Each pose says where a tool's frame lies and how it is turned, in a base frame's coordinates. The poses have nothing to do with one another.
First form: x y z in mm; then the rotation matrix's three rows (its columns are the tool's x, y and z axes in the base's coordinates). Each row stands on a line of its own.
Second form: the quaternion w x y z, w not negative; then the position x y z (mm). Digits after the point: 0 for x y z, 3 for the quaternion.
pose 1, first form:
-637, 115, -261
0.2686, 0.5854, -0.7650
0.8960, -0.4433, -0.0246
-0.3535, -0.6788, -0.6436
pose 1, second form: 0.213, -0.767, -0.483, 0.364, -637, 115, -261
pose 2, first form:
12, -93, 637
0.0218, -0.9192, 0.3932
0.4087, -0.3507, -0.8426
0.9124, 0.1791, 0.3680
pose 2, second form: 0.510, 0.501, -0.255, 0.651, 12, -93, 637
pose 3, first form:
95, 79, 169
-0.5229, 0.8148, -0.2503
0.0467, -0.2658, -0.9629
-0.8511, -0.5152, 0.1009
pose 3, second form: 0.279, 0.401, 0.538, -0.687, 95, 79, 169
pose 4, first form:
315, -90, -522
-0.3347, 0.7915, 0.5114
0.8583, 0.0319, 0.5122
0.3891, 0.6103, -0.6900
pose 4, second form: 0.043, 0.575, 0.717, 0.391, 315, -90, -522
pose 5, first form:
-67, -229, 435
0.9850, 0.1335, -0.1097
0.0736, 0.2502, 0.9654
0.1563, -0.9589, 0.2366
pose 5, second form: 0.786, -0.612, -0.085, -0.019, -67, -229, 435
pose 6, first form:
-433, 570, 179
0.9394, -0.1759, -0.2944
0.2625, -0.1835, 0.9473
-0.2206, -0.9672, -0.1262
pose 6, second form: 0.638, -0.750, -0.029, 0.172, -433, 570, 179
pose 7, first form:
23, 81, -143
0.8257, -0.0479, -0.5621
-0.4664, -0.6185, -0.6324
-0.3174, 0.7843, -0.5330
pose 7, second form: 0.411, 0.863, -0.149, -0.255, 23, 81, -143
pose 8, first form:
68, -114, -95
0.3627, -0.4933, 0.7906
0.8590, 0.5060, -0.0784
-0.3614, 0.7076, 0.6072
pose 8, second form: 0.787, 0.250, 0.366, 0.430, 68, -114, -95
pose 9, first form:
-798, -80, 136
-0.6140, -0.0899, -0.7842
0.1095, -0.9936, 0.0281
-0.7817, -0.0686, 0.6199
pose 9, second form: 0.055, -0.436, -0.011, 0.898, -798, -80, 136
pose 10, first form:
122, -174, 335
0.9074, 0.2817, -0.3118
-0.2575, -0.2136, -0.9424
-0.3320, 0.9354, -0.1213
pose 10, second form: 0.627, 0.749, 0.008, -0.215, 122, -174, 335
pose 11, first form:
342, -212, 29
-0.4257, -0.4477, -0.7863
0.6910, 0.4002, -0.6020
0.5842, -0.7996, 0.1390
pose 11, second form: 0.528, -0.094, -0.649, 0.540, 342, -212, 29
